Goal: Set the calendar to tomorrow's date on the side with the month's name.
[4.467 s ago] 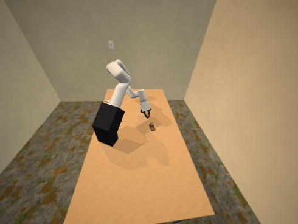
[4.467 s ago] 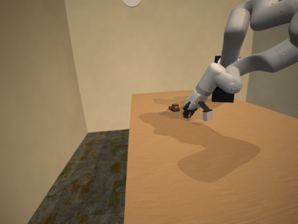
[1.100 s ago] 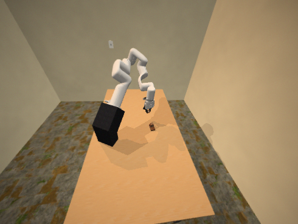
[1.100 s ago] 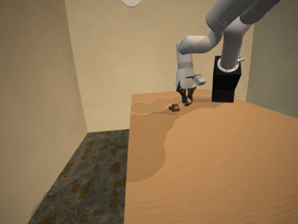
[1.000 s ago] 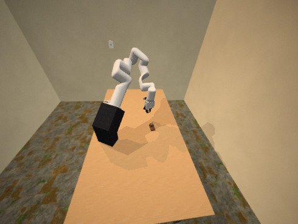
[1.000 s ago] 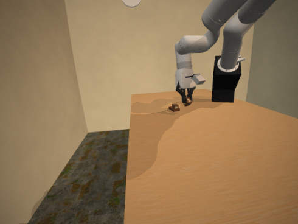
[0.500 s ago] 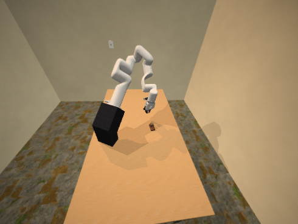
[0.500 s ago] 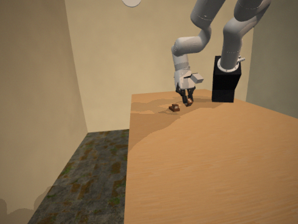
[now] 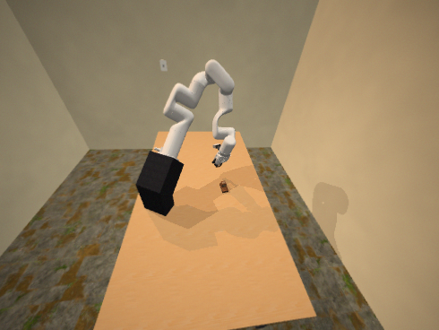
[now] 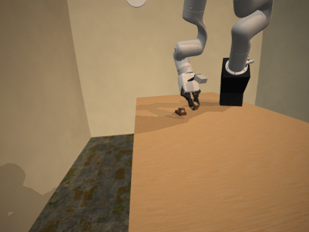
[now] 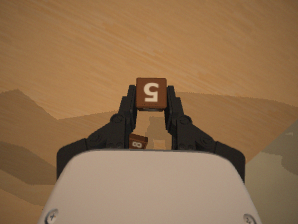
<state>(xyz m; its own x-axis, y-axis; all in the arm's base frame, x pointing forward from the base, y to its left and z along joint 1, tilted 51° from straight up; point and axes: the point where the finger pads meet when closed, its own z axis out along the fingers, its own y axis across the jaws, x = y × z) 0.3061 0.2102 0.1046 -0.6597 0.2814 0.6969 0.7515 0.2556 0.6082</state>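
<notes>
Now: the brown digit cube 10 mm to the left of my hand and 20 mm below it.
</notes>
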